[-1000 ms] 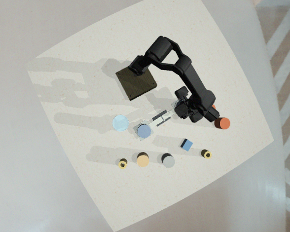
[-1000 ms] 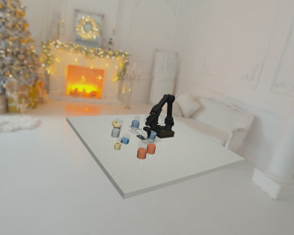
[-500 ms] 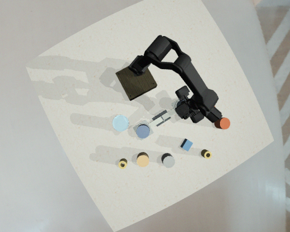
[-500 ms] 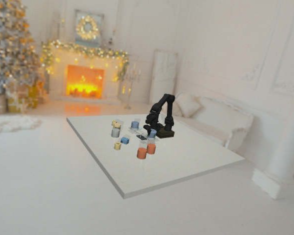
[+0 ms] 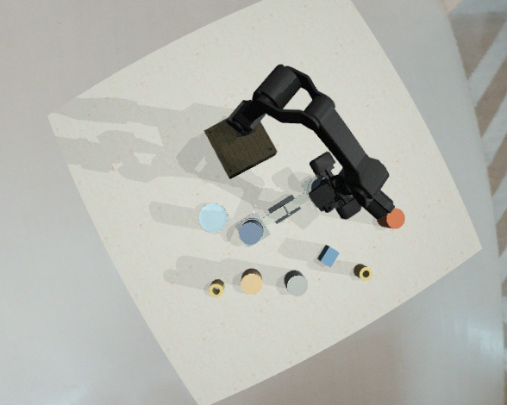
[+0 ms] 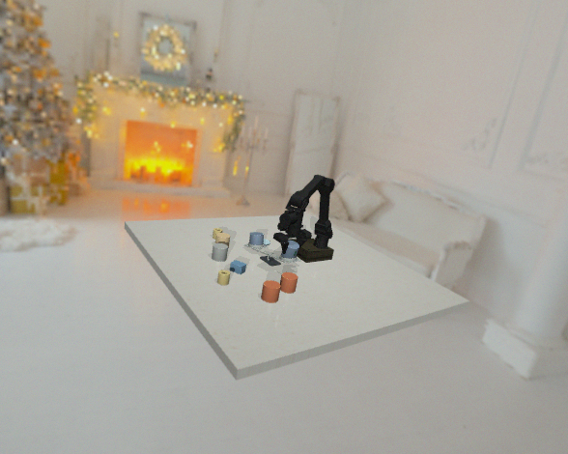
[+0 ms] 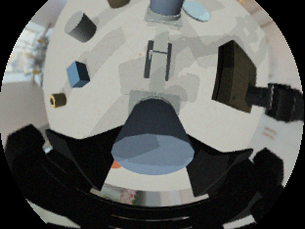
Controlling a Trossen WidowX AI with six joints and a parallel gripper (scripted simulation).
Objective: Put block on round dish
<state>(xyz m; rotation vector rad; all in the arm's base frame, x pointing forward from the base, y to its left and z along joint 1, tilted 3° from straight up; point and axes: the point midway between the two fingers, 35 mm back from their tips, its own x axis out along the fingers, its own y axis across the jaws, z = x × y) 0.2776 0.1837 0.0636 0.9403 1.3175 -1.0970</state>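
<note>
Right now the pale green block is 20 mm below my gripper tip and 10 mm to the right of it. The rest, counted from my gripper tip: small balance: 130 mm to the right, 60 mm below, 30 mm ahead; grey cylinder: 290 mm ahead, 180 mm to the right, 70 mm below; blue block: 230 mm ahead, 80 mm below, 30 mm to the right.
</note>
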